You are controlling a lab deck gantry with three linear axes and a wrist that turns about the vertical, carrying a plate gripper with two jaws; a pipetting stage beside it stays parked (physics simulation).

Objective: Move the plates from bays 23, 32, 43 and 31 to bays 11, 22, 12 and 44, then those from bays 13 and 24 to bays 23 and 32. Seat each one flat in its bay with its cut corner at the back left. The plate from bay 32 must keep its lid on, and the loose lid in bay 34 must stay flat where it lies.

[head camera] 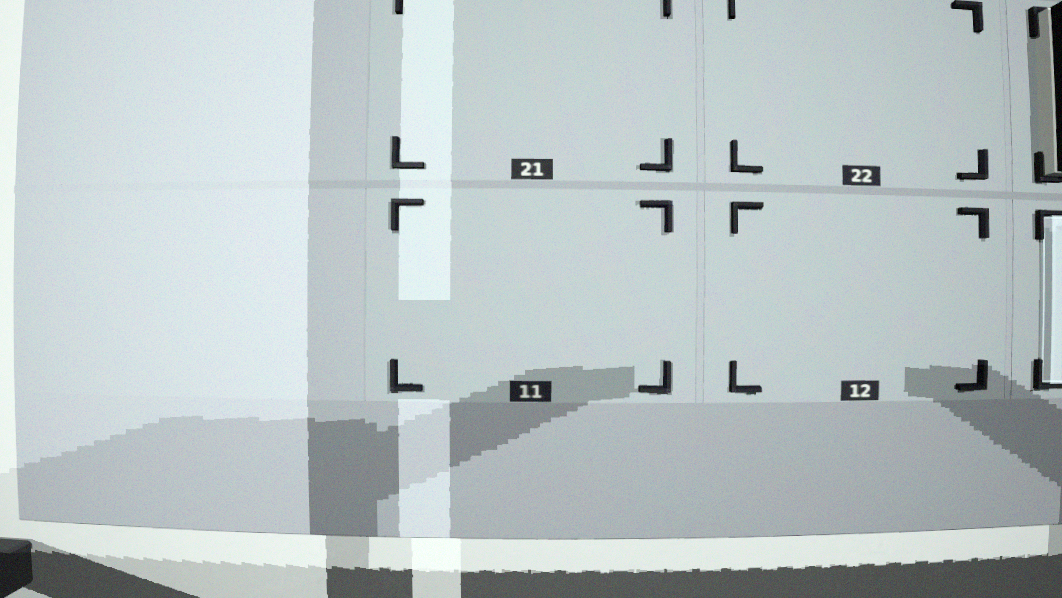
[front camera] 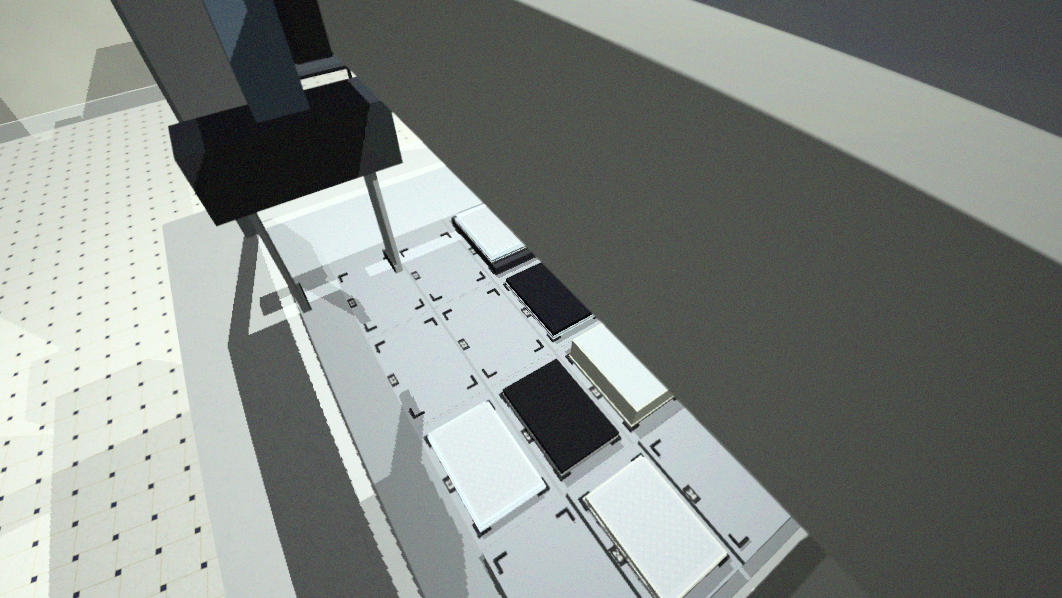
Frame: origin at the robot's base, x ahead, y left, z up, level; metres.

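Seen in the pictures: gripper, fingertip midpoint: (front camera: 349, 281); robot's base, origin of the base link: (head camera: 398, 383) (front camera: 341, 277).
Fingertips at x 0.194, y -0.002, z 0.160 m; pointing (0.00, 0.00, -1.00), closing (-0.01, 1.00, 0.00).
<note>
Pixels of each thing's top centre, then the offset from my fingertips to it. "spot": a spot on its surface instead.
- black base, middle of its top: (front camera: 493, 225) dx -0.130, dy +0.256, dz -0.124 m
- bay 34, surface spot: (front camera: 706, 482) spot: dx +0.363, dy +0.237, dz -0.146 m
- tall cream block, middle of its top: (front camera: 627, 358) dx +0.198, dy +0.259, dz -0.118 m
- black part, surface spot: (head camera: 13, 564) spot: dx -0.401, dy -0.098, dz -0.159 m
My gripper (front camera: 351, 288) is open and empty in the front view, its jaw tips showing on either side of bay 11. Bays 11 (head camera: 529, 297), 12 (head camera: 859, 297), 21 and 22 (head camera: 860, 89) hold no plate. A dark plate (front camera: 561, 416) sits in bay 23, a white plate (front camera: 486, 466) in bay 13 and another white plate (front camera: 653, 527) in bay 24. A white plate on a black base (front camera: 489, 232) stands in bay 31, a dark plate (front camera: 549, 298) in bay 32. Their cut corners and bay 32's lid cannot be made out. No lid is discernible in bay 34 (front camera: 706, 482). Bays 43 and 44 are hidden.
A tall cream block (front camera: 627, 371) stands in bay 33. A big grey panel (front camera: 668, 185) covers the back row in the front view. Black corner brackets mark the bays. A black part (head camera: 13, 564) shows at the head view's lower left corner. Jagged shadows cross the front edge.
</note>
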